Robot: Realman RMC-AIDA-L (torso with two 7-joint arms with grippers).
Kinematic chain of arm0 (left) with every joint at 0, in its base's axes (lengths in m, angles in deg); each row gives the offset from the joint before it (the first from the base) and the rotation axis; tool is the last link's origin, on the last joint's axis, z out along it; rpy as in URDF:
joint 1: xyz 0 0 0.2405 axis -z
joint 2: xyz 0 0 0 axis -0.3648 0.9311 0
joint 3: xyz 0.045 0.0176 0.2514 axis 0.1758 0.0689 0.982
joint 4: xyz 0 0 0 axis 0.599 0.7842 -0.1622
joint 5: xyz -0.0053 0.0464 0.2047 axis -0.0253 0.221 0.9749
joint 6: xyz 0 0 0 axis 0.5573 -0.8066 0.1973
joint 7: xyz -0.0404 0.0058 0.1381 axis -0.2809 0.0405 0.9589
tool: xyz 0 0 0 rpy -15.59 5.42 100.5
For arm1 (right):
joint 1: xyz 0 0 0.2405 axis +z
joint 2: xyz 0 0 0 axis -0.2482 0.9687 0
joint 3: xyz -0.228 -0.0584 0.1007 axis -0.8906 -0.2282 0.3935
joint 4: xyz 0 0 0 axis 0.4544 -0.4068 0.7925
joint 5: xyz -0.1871 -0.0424 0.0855 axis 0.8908 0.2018 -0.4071
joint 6: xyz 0 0 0 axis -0.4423 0.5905 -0.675
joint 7: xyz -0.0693 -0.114 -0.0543 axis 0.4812 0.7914 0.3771
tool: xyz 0 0 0 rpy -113.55 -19.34 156.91
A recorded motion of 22 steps. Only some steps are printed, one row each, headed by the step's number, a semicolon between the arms.
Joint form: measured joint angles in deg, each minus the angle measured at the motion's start. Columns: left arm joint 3, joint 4, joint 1, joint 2, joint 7, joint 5, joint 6; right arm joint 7, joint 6, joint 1, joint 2, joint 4, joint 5, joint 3.
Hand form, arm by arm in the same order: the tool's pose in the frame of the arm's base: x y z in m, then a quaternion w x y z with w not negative. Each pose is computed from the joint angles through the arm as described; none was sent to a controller.
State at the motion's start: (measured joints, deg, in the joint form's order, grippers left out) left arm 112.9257 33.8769 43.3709 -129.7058 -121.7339 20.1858 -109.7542; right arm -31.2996 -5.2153 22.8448 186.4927 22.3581 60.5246 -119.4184
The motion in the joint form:
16: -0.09 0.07 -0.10 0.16 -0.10 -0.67 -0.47; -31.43 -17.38 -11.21 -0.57 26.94 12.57 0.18
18: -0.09 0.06 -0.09 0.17 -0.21 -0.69 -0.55; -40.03 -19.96 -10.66 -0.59 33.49 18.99 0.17
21: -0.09 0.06 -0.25 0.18 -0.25 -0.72 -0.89; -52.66 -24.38 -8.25 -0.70 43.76 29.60 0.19
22: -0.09 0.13 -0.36 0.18 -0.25 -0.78 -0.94; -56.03 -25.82 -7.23 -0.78 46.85 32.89 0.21
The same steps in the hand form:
16: -0.2797 0.2630 -0.0412 0.13446 -0.90142 -0.19023 -0.36493; 0.1977 0.3387 0.0146 0.12159 -0.90722 0.16623 0.36679
18: -0.2796 0.2629 -0.0411 0.13375 -0.90114 -0.19082 -0.36559; 0.1857 0.3366 0.0195 0.08306 -0.92643 0.17352 0.32359
21: -0.2797 0.2617 -0.0407 0.13244 -0.90046 -0.19125 -0.36749; 0.1642 0.3368 0.0288 0.04449 -0.95422 0.17906 0.23542
22: -0.2800 0.2614 -0.0404 0.13307 -0.90017 -0.19143 -0.36789; 0.1576 0.3375 0.0324 0.03999 -0.96156 0.17802 0.20522

